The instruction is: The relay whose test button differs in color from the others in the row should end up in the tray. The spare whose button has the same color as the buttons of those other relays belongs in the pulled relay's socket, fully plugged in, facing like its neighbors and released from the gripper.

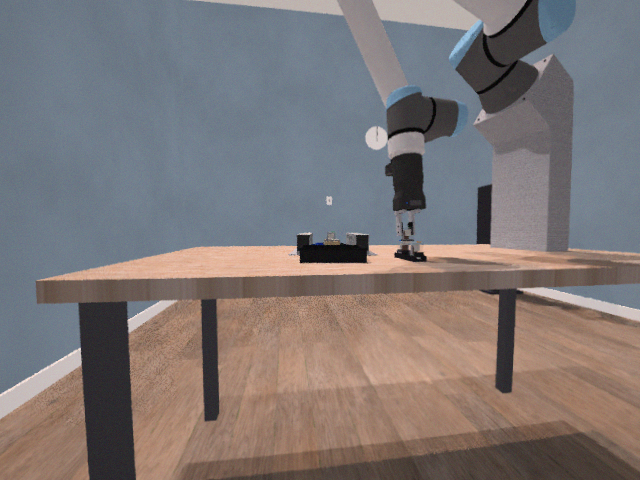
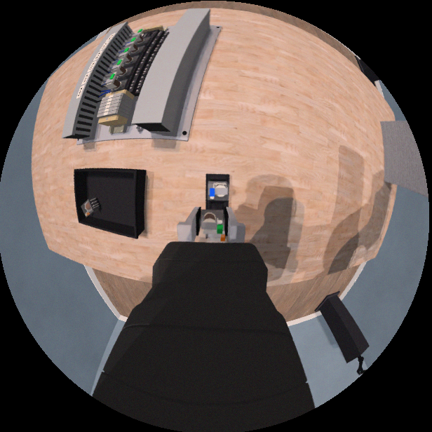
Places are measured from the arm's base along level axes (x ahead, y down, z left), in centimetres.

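Pixels of known places: gripper, between the fingertips: (image 1: 405, 235); arm's base, origin of its link: (image 1: 509, 92).
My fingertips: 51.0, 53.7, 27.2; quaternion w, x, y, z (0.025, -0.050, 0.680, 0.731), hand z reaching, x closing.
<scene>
Ahead of a thing's pixels: the offset from my fingertips to its top centre, as dx, dy, dz.
My gripper (image 1: 405, 232) (image 2: 212, 215) is shut on the clear spare relay with the green button (image 2: 220, 229), which appears raised a little above the black spare holder @[-0.8, +4.0, +0.6] (image 1: 410, 256) (image 2: 218, 204). A spare with a blue button (image 2: 219, 190) stands in the holder. An orange button (image 2: 223, 238) shows close behind the held relay; its body is mostly hidden. A relay (image 2: 88, 207) with an orange mark lies tipped over, pins showing, inside the black tray @[+19.9, +2.8, +0.5] (image 1: 333, 253) (image 2: 141, 200). Green-button relays (image 2: 114, 80) stand in the row at upper left; the empty socket cannot be made out.
Two grey ducts (image 2: 175, 75) (image 2: 95, 82) flank the relay row on the mounting plate (image 2: 192, 120). Beige-grey terminal blocks (image 2: 116, 106) stand at the row's near end. The tray lies between the panel and the table's near edge. The robot's pedestal (image 1: 522, 191) stands at right.
</scene>
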